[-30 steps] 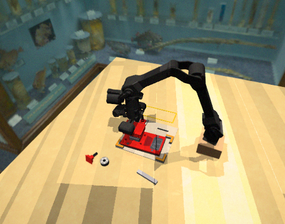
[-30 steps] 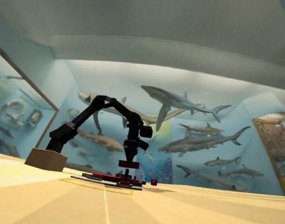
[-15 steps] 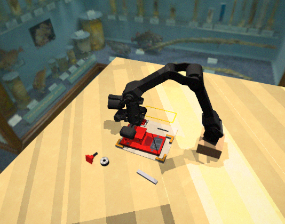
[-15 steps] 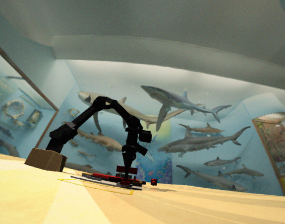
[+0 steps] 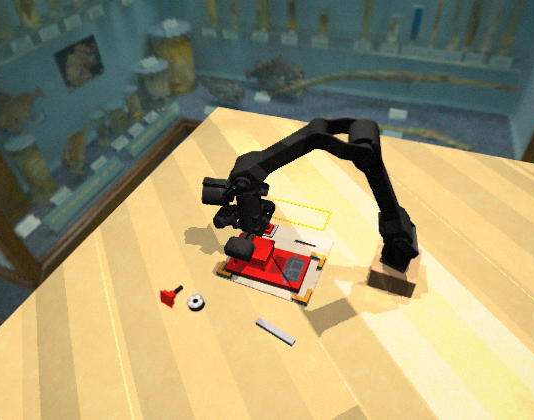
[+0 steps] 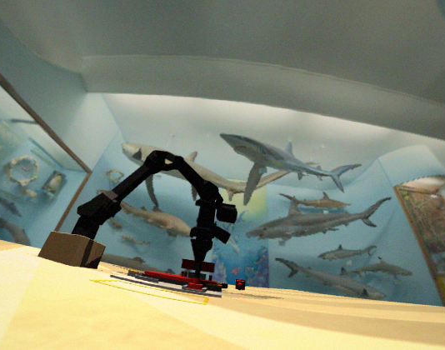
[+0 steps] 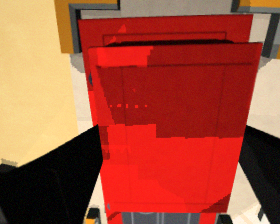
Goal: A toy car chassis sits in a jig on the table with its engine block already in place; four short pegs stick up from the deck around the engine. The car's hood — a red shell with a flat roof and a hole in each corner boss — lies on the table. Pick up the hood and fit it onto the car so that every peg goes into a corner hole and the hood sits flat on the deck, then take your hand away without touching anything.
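Right now my gripper tip is 10 mm to the right of the grey engine block and 30 mm above it. Also, from my gripper tip: red hood: 10 mm above; then grey wheel: 50 mm ahead, 180 mm to the left, 50 mm below.
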